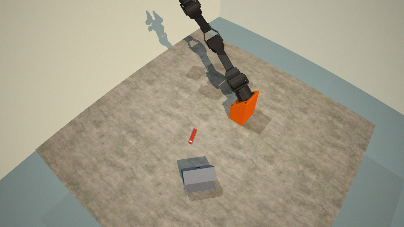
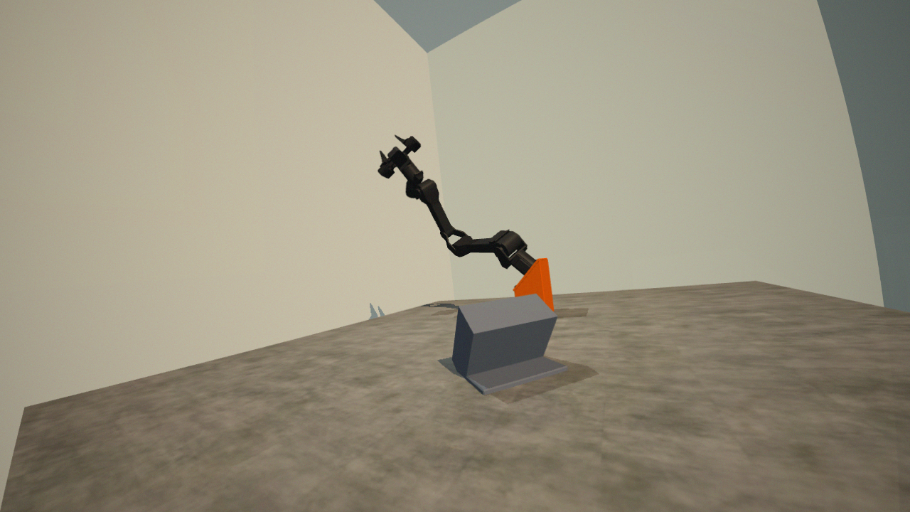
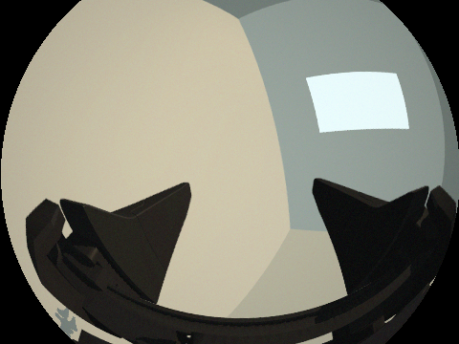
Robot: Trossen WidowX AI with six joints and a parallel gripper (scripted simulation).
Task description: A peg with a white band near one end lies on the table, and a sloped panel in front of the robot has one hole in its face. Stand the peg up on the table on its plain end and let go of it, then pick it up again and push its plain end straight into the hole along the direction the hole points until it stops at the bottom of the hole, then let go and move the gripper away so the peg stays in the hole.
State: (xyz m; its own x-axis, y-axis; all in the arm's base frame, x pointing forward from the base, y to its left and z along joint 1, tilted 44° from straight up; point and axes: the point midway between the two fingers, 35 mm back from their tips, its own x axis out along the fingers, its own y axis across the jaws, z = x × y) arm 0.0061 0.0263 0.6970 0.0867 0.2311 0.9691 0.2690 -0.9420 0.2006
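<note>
Right now my gripper tip is 670 mm above the red peg, 400 mm to the right of it and 240 mm short of it. Round my gripper tip: grey sloped panel (630 mm below, 560 mm to the left, 370 mm ahead); grey foot plate (670 mm below, 580 mm to the left, 380 mm ahead).
</note>
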